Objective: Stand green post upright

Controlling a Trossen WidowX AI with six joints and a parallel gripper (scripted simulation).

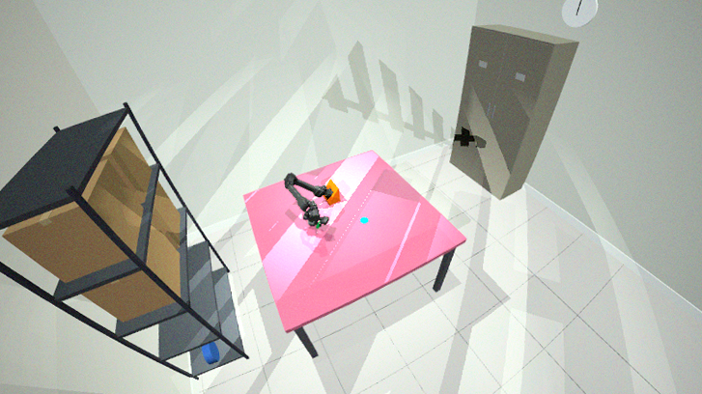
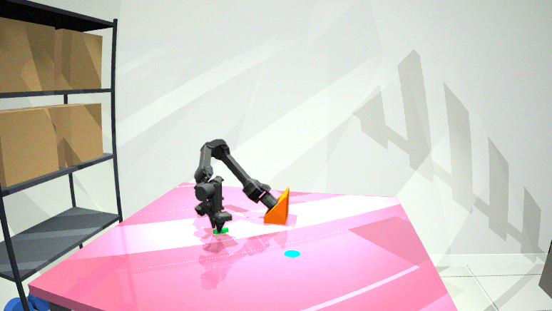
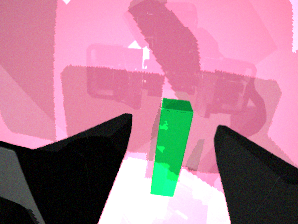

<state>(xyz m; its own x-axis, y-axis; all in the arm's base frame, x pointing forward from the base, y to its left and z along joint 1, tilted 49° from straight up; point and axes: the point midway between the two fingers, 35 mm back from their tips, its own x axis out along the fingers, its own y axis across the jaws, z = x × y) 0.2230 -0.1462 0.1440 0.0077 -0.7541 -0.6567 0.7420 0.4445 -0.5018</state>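
The cyan circle lies 12 cm ahead of my gripper tip, 32 cm to the left of it and 1 cm below it. Round my gripper tip: green post 1 cm behind, 2 cm to the left, 1 cm below.
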